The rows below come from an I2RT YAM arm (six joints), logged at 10 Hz.
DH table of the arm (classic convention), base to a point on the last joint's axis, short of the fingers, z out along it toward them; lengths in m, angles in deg. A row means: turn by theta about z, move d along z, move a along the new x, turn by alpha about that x. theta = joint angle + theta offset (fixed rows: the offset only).
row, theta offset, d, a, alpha
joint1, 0, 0.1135, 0.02, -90
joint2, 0, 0, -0.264, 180
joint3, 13.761, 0, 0.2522, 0
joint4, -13.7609, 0, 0.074, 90
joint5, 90, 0, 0, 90
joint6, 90, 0.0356, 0, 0
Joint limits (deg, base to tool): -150..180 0..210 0..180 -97..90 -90..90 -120..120
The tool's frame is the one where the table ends.
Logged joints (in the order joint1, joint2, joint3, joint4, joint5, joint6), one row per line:
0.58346 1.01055 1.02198 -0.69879 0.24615 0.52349
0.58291 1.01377 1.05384 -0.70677 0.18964 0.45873
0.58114 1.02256 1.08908 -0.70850 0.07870 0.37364
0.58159 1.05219 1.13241 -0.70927 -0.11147 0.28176
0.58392 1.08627 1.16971 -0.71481 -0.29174 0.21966
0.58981 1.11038 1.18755 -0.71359 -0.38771 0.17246
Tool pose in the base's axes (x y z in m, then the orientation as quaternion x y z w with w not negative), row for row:
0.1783 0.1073 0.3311 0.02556 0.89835 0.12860 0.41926
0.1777 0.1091 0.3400 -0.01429 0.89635 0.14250 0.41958
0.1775 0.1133 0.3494 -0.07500 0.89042 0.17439 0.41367
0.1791 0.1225 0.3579 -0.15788 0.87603 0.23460 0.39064
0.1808 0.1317 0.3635 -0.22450 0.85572 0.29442 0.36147
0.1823 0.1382 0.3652 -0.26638 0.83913 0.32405 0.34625
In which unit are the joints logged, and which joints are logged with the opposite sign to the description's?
The joints are logged in radians. Opposite sign: none.
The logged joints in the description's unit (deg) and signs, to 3 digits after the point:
33.430 57.900 58.555 -40.038 14.103 29.994
33.398 58.085 60.381 -40.495 10.866 26.283
33.297 58.588 62.400 -40.594 4.509 21.408
33.323 60.286 64.882 -40.638 -6.387 16.144
33.456 62.239 67.019 -40.956 -16.715 12.586
33.794 63.620 68.042 -40.886 -22.214 9.881

